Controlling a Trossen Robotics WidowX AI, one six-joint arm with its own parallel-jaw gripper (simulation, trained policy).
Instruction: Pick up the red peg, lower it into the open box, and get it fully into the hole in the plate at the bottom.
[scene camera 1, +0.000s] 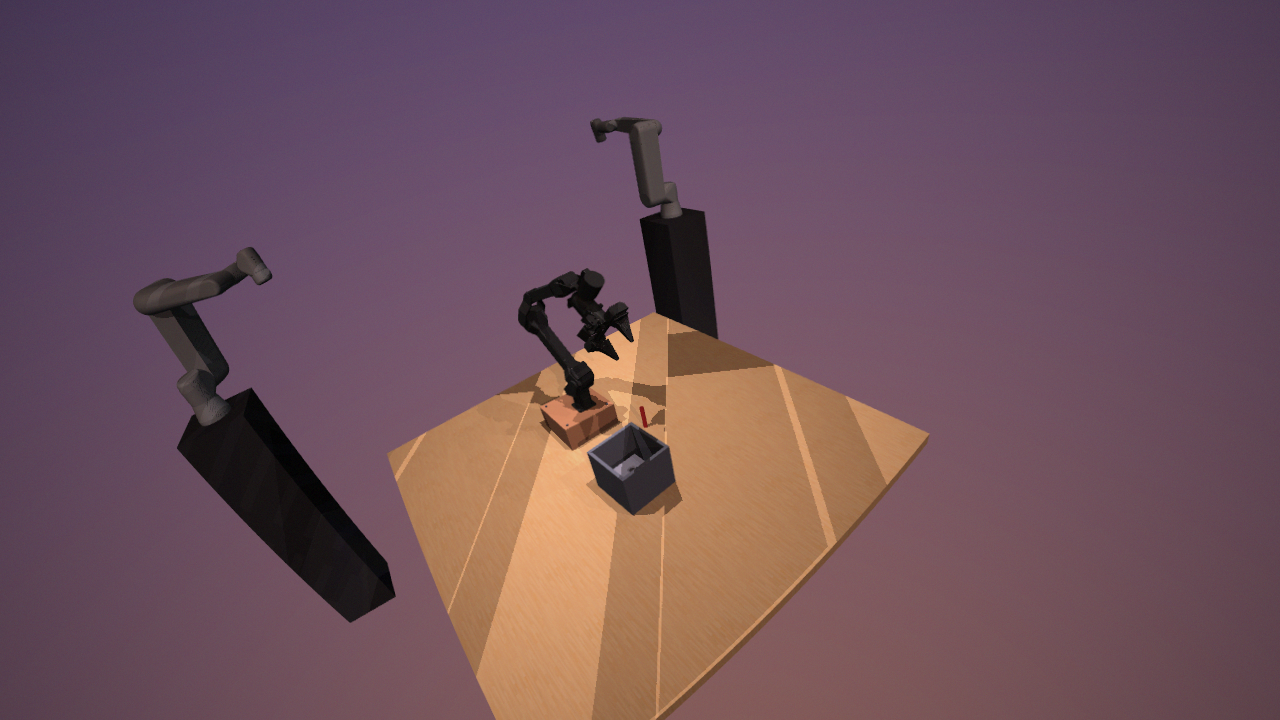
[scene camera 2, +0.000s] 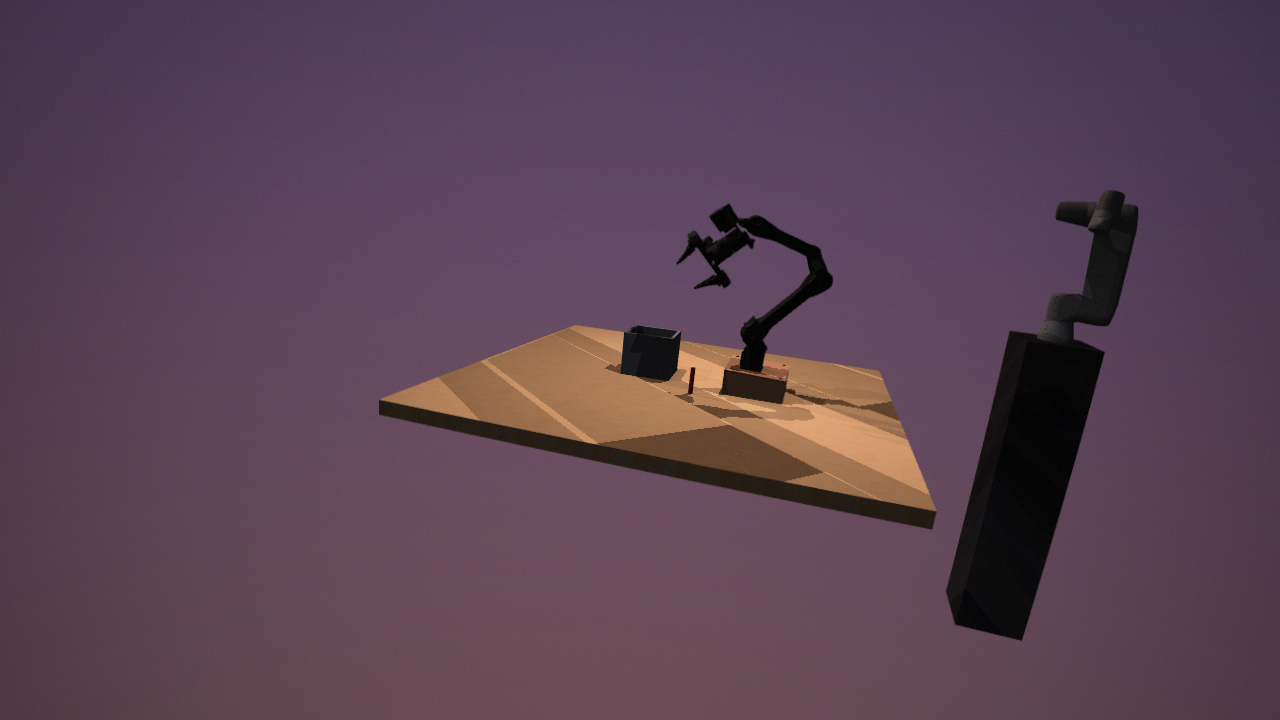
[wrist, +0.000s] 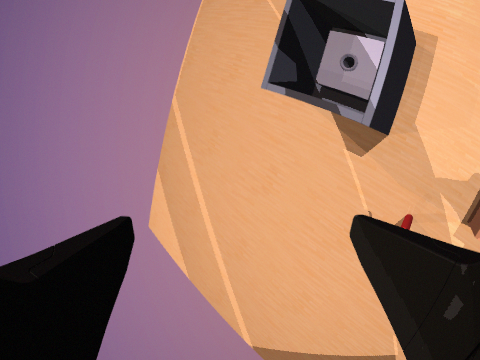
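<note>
The gripper (scene camera 1: 625, 351) appears again in the other views, as the gripper (scene camera 2: 685, 276) and the gripper (wrist: 247, 229). The scene also has a dark box (scene camera 1: 635, 490), visible too as the box (scene camera 2: 650, 352) and the box (wrist: 296, 55). With them is a grey plate (wrist: 350, 63), though scene camera 2 does not show the plate, which is hidden by the dark box.
</note>
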